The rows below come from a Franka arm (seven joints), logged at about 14 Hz.
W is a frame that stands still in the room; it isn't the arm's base.
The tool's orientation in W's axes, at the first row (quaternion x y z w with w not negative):
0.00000, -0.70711, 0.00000, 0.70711
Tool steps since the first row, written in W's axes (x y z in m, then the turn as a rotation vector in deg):
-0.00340, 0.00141, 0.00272, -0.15, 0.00, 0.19
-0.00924, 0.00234, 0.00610, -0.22, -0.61, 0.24
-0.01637, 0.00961, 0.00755, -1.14, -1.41, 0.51
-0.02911, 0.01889, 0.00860, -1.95, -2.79, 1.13
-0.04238, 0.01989, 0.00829, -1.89, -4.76, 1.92
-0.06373, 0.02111, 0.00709, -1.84, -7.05, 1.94
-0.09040, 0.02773, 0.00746, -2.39, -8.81, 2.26
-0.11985, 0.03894, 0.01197, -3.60, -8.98, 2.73
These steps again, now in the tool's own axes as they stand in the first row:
0.00272, 0.00141, 0.00340, 0.19, 0.00, 0.15
0.00610, 0.00234, 0.00924, 0.24, -0.61, 0.22
0.00755, 0.00961, 0.01637, 0.51, -1.41, 1.14
0.00860, 0.01889, 0.02911, 1.13, -2.79, 1.95
0.00829, 0.01989, 0.04238, 1.92, -4.76, 1.89
0.00709, 0.02111, 0.06373, 1.94, -7.05, 1.84
0.00746, 0.02773, 0.09040, 2.26, -8.81, 2.39
0.01197, 0.03894, 0.11985, 2.73, -8.98, 3.60

